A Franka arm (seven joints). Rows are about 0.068 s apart.
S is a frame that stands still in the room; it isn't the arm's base.
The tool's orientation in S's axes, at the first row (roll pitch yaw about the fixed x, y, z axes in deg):
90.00 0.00 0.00
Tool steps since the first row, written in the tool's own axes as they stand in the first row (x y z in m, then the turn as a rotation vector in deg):
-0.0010 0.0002 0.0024 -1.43 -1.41 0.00
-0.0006 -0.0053 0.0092 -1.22 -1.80 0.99
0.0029 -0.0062 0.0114 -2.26 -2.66 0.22
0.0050 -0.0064 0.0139 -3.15 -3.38 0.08
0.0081 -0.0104 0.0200 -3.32 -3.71 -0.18
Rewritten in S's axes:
-0.0010 -0.0024 0.0002 -1.43 0.00 -1.41
-0.0006 -0.0092 -0.0053 -1.22 -0.99 -1.80
0.0029 -0.0114 -0.0062 -2.26 -0.22 -2.66
0.0050 -0.0139 -0.0064 -3.15 -0.08 -3.38
0.0081 -0.0200 -0.0104 -3.32 0.18 -3.71

